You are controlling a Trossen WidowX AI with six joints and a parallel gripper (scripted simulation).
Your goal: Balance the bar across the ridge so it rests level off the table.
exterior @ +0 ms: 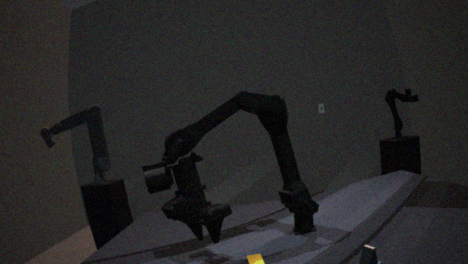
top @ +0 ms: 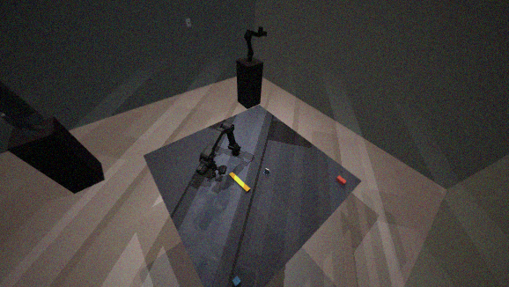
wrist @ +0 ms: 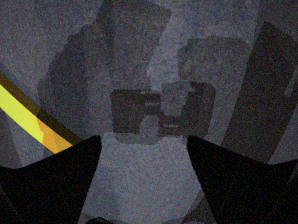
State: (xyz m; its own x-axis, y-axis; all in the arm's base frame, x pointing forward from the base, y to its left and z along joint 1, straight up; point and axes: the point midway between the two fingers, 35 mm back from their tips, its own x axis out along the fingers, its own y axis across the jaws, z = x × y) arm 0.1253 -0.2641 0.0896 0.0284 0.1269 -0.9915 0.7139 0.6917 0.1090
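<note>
The bar lies 130 mm ahead of my gripper tip, 120 mm to the left of it and 50 mm below it. The rest, counted from my gripper tip: blue block 610 mm ahead, 240 mm to the right, 40 mm below; red block 760 mm to the left, 610 mm ahead, 40 mm below.
</note>
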